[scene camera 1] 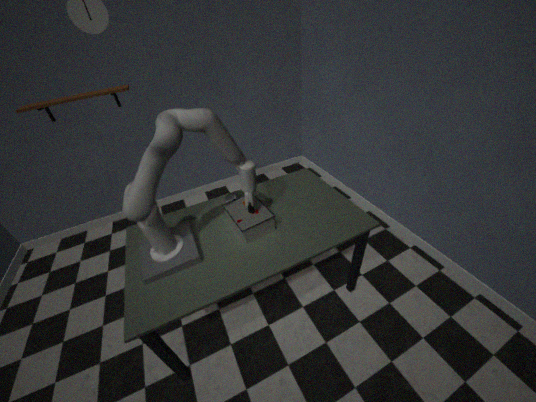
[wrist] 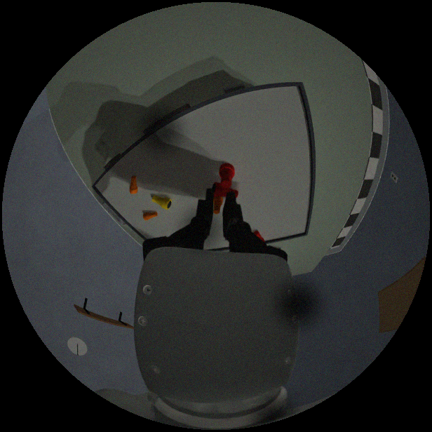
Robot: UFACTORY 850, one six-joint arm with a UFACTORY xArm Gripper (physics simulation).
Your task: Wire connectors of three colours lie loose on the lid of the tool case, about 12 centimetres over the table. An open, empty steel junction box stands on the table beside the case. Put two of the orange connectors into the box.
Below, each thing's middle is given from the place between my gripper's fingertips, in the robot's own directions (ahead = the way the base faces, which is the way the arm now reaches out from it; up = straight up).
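There is the tool case (wrist: 265, 131), and counting from my hand I find it 10 mm behind, 30 mm to the left and 70 mm below.
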